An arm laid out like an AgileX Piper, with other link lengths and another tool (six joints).
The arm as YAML. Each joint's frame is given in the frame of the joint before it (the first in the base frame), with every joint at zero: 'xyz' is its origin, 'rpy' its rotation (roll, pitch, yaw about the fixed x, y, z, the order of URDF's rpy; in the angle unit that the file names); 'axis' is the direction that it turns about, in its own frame. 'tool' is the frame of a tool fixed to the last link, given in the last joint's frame.
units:
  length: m
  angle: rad
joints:
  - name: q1
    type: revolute
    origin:
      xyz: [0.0, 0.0, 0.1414]
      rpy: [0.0, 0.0, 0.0]
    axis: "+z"
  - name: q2
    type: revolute
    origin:
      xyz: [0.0, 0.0, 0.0]
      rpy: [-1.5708, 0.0, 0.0]
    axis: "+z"
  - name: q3
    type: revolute
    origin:
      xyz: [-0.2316, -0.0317, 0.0]
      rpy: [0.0, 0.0, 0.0]
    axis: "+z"
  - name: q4
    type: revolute
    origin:
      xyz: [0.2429, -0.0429, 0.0]
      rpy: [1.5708, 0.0, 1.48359]
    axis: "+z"
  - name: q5
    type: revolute
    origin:
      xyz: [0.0, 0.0, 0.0]
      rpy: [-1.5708, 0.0, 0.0]
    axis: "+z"
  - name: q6
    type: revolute
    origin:
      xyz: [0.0, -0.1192, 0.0]
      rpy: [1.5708, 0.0, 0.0]
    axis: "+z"
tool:
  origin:
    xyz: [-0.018, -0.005, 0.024]
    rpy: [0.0, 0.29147, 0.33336]
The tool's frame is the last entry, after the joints.
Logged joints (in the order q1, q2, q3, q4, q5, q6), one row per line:
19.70 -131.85 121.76 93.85 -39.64 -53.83
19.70 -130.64 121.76 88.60 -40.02 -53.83
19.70 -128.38 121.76 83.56 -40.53 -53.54
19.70 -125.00 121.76 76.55 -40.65 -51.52
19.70 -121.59 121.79 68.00 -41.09 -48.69
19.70 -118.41 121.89 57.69 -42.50 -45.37
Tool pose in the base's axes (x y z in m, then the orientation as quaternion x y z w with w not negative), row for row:
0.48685 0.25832 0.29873 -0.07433 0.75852 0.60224 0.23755
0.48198 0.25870 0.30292 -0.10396 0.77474 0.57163 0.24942
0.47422 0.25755 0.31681 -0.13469 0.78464 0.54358 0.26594
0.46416 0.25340 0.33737 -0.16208 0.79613 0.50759 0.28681
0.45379 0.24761 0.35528 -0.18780 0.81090 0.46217 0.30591
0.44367 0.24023 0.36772 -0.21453 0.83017 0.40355 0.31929
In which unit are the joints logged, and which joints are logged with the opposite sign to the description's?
The joints are logged in degrees. Opposite sign: q2, q3, q5.
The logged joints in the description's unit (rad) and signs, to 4 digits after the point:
0.3438 2.3012 -2.1251 1.6380 0.6918 -0.9395
0.3438 2.2801 -2.1251 1.5464 0.6985 -0.9395
0.3438 2.2407 -2.1251 1.4584 0.7074 -0.9344
0.3438 2.1817 -2.1251 1.3360 0.7095 -0.8992
0.3438 2.1221 -2.1256 1.1868 0.7172 -0.8498
0.3438 2.0666 -2.1274 1.0069 0.7418 -0.7919

